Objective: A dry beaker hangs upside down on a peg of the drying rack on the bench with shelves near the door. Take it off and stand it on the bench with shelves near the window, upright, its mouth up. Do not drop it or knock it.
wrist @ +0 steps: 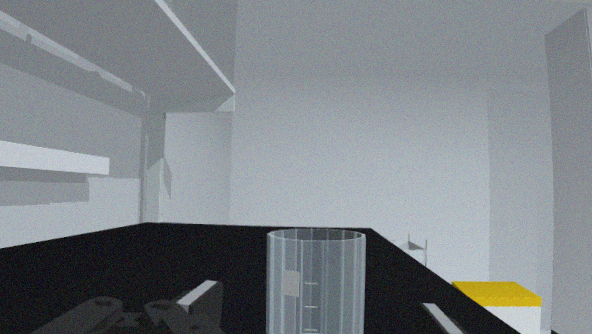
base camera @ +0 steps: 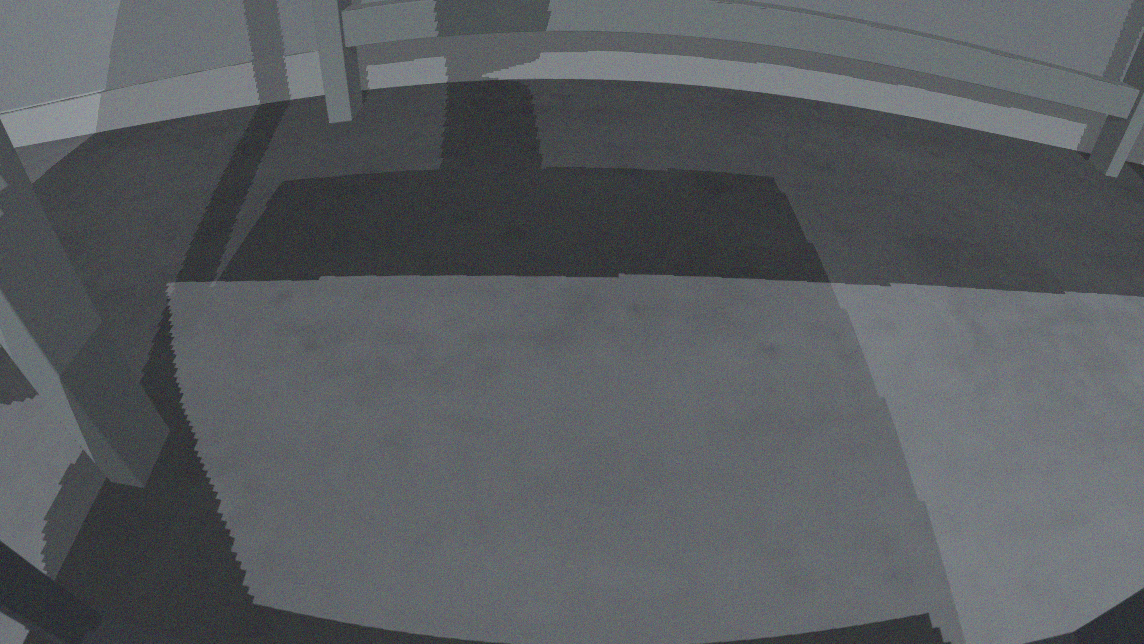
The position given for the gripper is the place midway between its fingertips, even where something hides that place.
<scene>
In view: the gripper (wrist: 316, 315) and a clear glass beaker (wrist: 311, 273).
The base camera view does not show the clear glass beaker: it is out of frame.
</scene>
